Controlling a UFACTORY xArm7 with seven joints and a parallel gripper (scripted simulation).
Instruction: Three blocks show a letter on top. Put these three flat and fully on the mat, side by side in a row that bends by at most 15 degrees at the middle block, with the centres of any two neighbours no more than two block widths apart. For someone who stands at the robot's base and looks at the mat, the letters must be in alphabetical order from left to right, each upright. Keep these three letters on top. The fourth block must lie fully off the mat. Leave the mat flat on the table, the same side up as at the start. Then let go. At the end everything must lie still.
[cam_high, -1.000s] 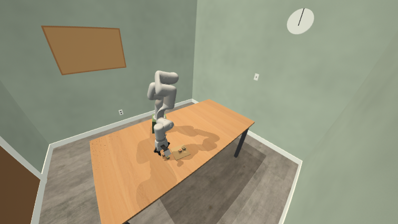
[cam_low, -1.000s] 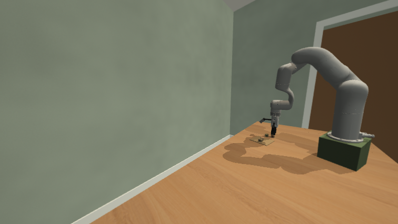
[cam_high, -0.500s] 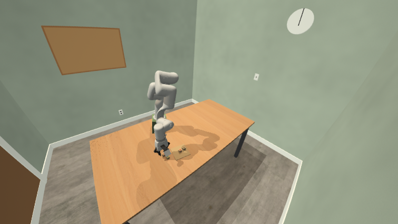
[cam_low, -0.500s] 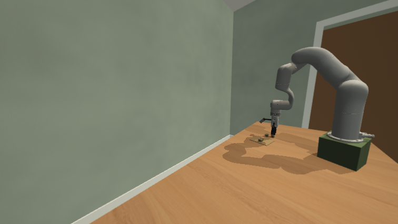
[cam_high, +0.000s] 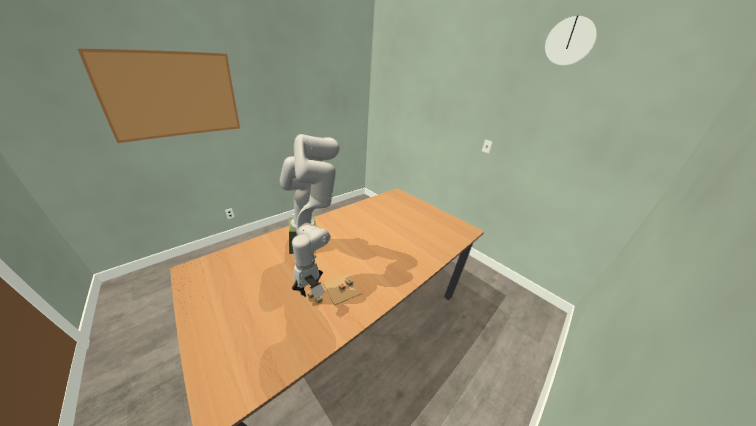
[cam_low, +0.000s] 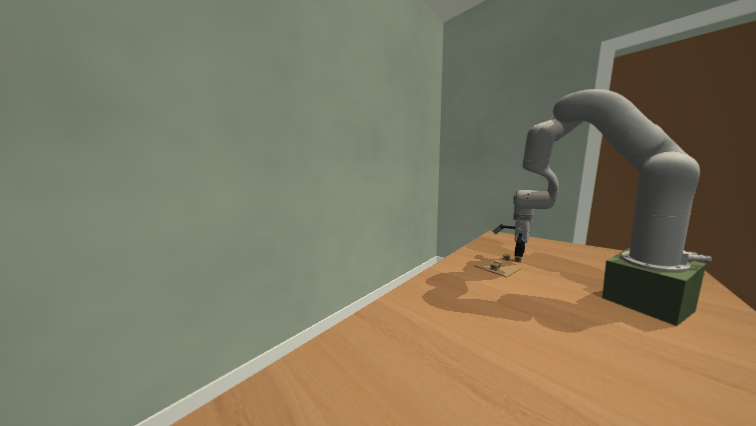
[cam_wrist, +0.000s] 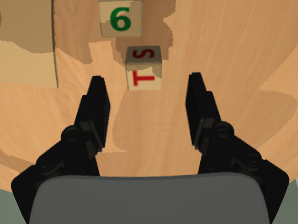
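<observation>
The green-topped block lies 5 cm ahead of my hand, 4 cm below it and 1 cm to the left of it. Round my hand: tan mat: 13 cm to the left, 8 cm ahead, 5 cm below.
</observation>
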